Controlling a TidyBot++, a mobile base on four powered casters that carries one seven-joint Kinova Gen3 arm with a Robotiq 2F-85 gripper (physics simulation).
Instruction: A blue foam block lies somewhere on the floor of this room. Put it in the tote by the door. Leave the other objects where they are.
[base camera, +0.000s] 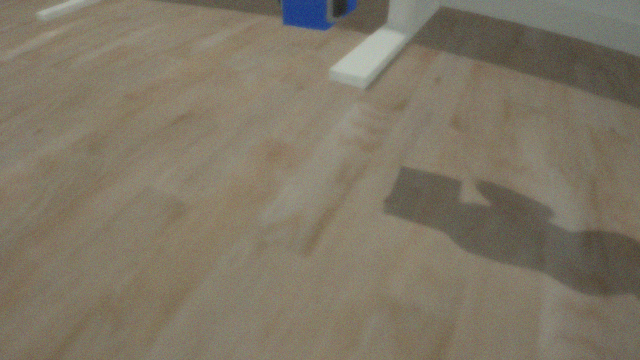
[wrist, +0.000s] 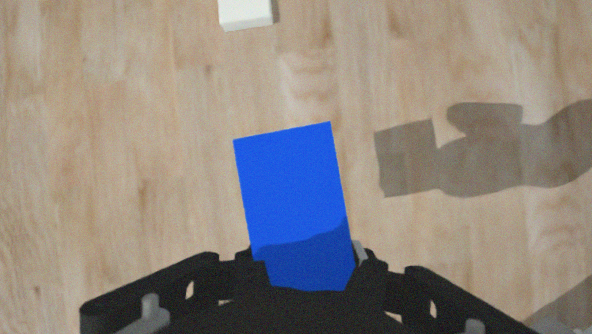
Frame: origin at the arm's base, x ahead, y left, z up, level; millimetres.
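Where they show: gripper, between the fingertips: (base camera: 311, 15) (wrist: 311, 252).
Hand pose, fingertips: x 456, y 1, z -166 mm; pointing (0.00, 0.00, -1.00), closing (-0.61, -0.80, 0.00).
Observation:
Things, the pixels of their top centre, and the offset from my fingertips. "pt": a spot on its surface instead. Level surfaces: height alone.
- blue foam block, centre of its top: (wrist: 297, 230) dx +26, dy -12, dz +53 mm
- furniture, a spot on its surface: (wrist: 246, 14) pt dx +295, dy -81, dz -205 mm
- wooden floor, height of its surface: dz -230 mm
- white foot, a spot on its surface: (base camera: 65, 9) pt dx +957, dy +932, dz -214 mm
The blue foam block (base camera: 304, 14) (wrist: 295, 190) is held between the fingers of my gripper (wrist: 311, 252), which is shut on it. In the wrist view the block sticks out beyond the fingertips, slightly tilted, with a shadow across its near end. In the base camera view the block hangs above the floor at the top edge, with part of one finger against its right side; the rest of the gripper is cut off. The tote by the door does not show in either view.
A white foot of a piece of furniture (base camera: 369, 57) (wrist: 246, 14) rests on the wooden floor (base camera: 225, 175) ahead. Another white foot (base camera: 65, 9) shows at the top left of the base view. A pale wall (base camera: 550, 22) runs along the top right. The arm's shadow falls on the floor at the right.

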